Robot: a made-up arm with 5 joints.
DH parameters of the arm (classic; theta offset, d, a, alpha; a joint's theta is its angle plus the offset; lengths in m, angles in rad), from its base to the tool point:
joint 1: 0 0.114 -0.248 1.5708
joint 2: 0 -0.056 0.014 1.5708
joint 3: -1.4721 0 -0.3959 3.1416
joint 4: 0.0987 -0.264 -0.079 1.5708
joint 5: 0 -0.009 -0.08 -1.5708
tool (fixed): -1.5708 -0.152 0 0
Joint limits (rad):
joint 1: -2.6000..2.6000
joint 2: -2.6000..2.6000
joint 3: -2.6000..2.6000
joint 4: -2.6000..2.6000
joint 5: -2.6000..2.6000
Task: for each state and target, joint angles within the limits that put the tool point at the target. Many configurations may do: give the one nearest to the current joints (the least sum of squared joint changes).
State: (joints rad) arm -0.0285 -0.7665 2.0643 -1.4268 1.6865
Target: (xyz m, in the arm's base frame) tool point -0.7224 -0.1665 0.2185
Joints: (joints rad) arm 0.3920 -0.9578 1.8430 -1.5236 1.6283
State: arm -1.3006 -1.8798 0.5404 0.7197 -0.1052
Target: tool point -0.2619 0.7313 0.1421
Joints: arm -1.8314 -1.6540 0.2939 1.1632 -0.2445
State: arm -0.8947 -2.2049 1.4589 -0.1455 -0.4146
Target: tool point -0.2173 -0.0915 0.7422
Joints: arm -0.7872 -2.4055 1.0349 0.0054 -0.5038
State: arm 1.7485 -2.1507 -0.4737 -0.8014 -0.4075
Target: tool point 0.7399 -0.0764 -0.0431
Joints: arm 2.2966 -1.6179 -0.7221 -0.9884 -0.9194
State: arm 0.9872 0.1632 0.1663 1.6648 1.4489
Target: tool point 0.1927 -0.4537 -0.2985
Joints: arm 1.3148 0.1448 0.3535 1.7327 1.2515
